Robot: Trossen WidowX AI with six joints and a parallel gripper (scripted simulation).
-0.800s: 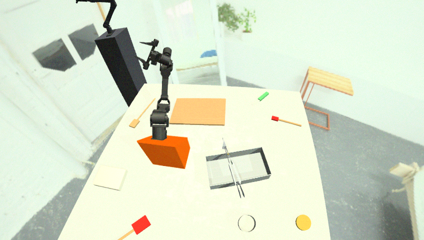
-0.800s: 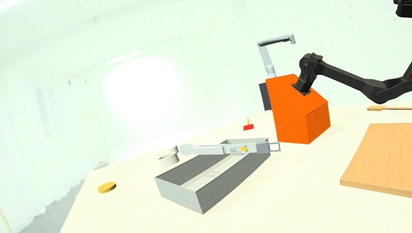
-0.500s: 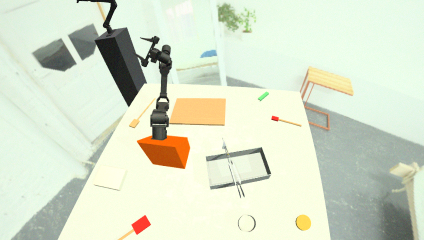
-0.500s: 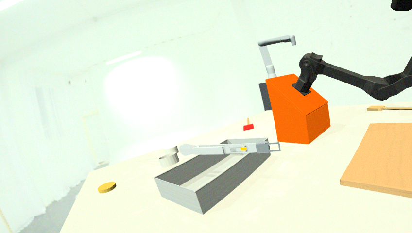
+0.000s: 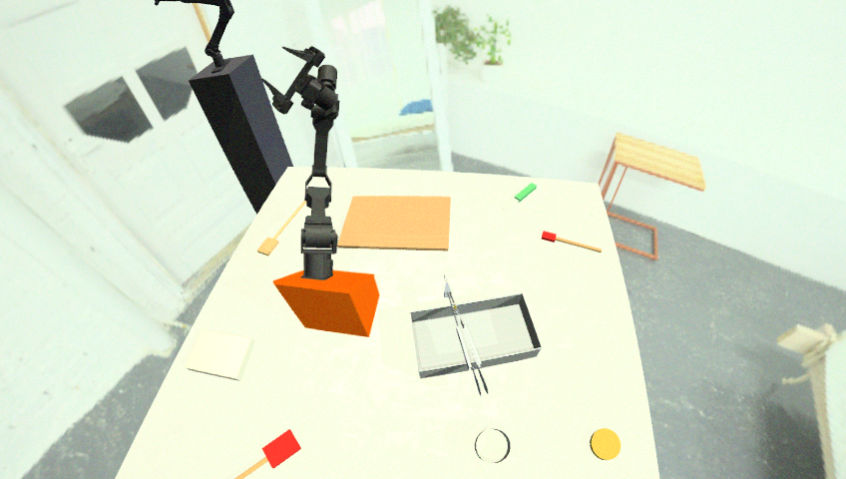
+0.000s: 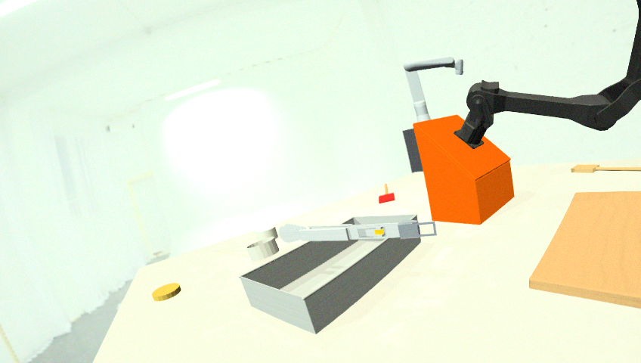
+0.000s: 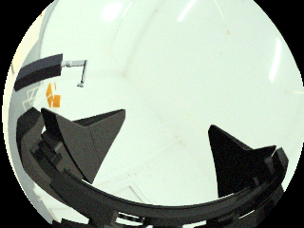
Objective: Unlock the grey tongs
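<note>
Right now the roasting tin is 560 mm below my gripper tip, 510 mm ahead of it and 380 mm to the right of it. From my gripper tip the other things lie so: yellow disc (820 mm ahead, 640 mm to the right, 580 mm below); wooden board (580 mm below, 240 mm ahead, 30 mm to the left); cream pad (570 mm below, 510 mm to the right, 190 mm behind).
</note>
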